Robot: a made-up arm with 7 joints. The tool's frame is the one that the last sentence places.
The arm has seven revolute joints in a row. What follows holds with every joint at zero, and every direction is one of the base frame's.
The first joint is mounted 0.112 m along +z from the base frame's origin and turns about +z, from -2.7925 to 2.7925 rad.
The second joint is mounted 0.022 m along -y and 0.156 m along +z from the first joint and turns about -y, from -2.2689 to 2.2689 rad.
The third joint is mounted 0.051 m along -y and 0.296 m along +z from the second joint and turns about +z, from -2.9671 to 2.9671 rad.
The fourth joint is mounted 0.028 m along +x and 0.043 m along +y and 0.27 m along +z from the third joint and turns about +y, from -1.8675 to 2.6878 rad.
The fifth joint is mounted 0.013 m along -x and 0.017 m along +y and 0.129 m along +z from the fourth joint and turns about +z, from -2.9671 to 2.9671 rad.
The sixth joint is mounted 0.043 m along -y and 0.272 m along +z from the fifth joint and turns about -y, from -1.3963 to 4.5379 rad.
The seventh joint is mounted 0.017 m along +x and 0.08 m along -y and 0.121 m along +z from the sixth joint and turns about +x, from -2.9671 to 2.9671 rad.
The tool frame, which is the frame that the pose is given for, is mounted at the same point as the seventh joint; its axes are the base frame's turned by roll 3.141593, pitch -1.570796 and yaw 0 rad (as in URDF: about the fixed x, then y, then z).
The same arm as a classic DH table. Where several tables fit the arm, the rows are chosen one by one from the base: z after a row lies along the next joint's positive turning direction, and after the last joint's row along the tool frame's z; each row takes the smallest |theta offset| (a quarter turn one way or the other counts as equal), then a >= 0, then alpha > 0; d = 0 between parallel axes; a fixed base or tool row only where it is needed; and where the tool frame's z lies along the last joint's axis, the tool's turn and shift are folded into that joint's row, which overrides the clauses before.
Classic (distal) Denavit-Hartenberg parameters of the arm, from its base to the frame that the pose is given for. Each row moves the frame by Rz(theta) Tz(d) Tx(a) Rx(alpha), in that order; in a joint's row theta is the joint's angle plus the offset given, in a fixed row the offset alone. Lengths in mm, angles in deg.
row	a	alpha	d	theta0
joint 1	0	90	268	0
joint 2	0	-90	73	0
joint 3	28	-90	566	0
joint 4	-13	90	60	0
joint 5	0	90	401	0
joint 6	121	90	123	90
joint 7	0	0	17	0
Joint limits (deg, base to tool): -160..160 -130..130 -170..170 -107..154 -170..170 -80..260 -170..170

